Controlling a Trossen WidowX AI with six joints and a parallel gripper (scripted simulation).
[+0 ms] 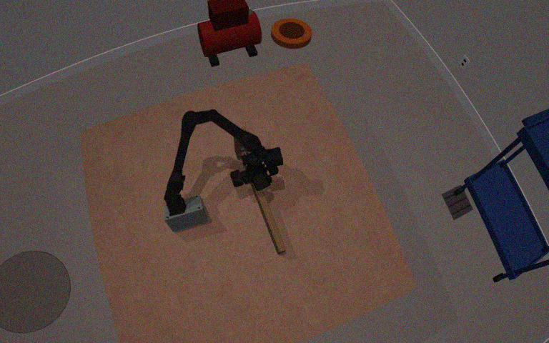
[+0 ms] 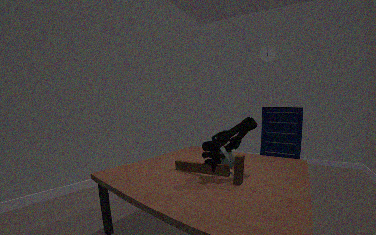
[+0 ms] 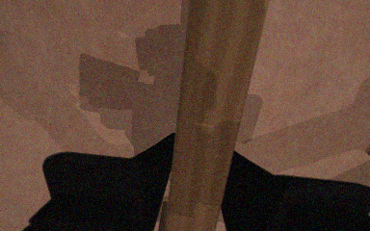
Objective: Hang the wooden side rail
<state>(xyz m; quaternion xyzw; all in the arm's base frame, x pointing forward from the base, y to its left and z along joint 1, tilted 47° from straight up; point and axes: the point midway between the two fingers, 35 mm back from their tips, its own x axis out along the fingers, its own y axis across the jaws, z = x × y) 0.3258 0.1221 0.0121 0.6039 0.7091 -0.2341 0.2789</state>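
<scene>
Right now my gripper tip is 20 mm past the headboard post, 160 mm to the right of it and 40 mm below it.
</scene>
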